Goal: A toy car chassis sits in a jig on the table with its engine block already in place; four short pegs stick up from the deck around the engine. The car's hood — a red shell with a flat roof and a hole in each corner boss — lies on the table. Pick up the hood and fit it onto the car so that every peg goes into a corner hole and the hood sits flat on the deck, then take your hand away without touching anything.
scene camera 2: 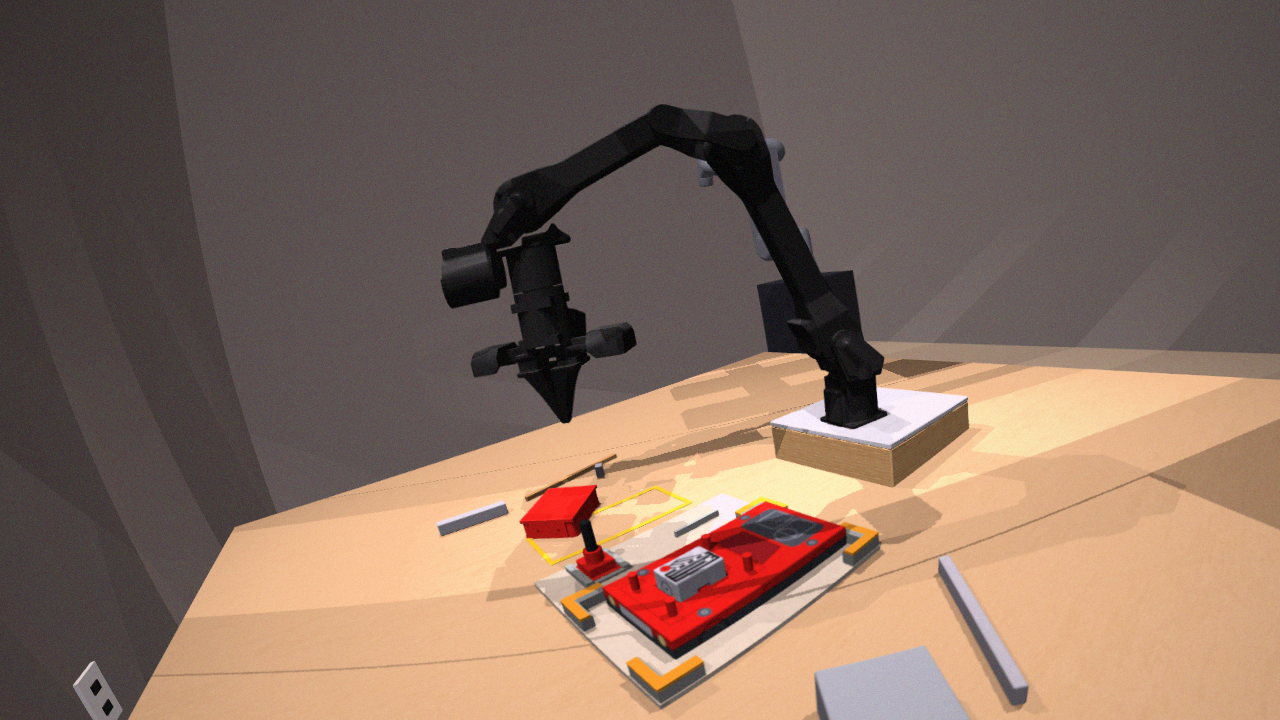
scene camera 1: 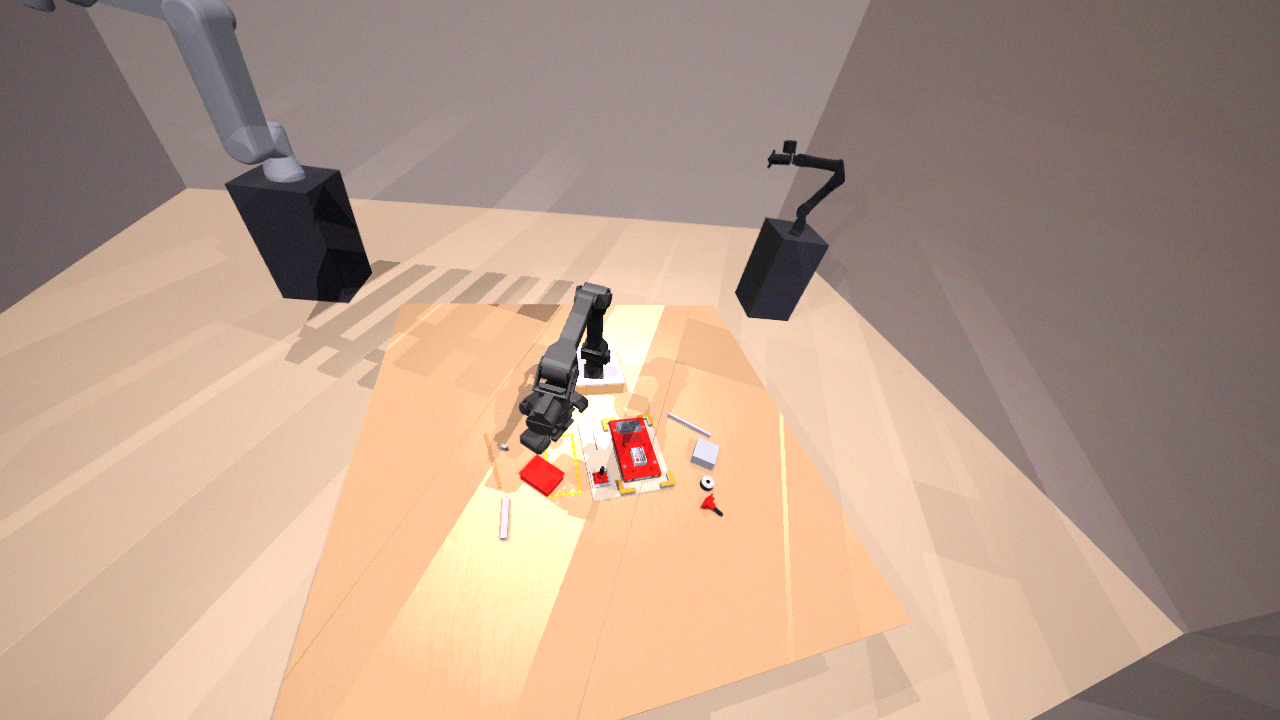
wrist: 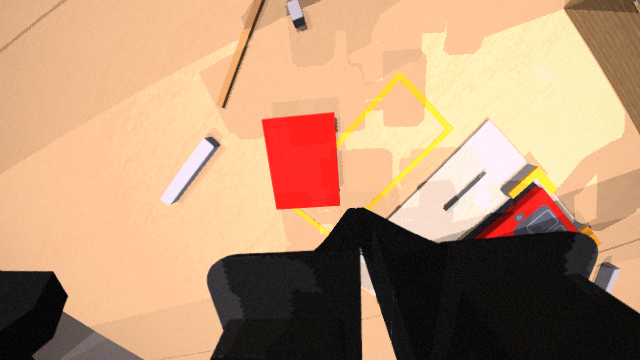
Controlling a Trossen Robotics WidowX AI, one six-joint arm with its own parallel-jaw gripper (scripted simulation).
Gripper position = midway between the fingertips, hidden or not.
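Note:
Grey engine block point(scene camera 2: 681, 577) present; the wrist view does not show it, as it is hidden by my gripper. Red hood point(scene camera 1: 540, 475), point(scene camera 2: 556, 514) and point(wrist: 302, 154) also present. My gripper point(scene camera 1: 554, 440), point(scene camera 2: 567, 422) and point(wrist: 355, 215) is shut, holding nothing.

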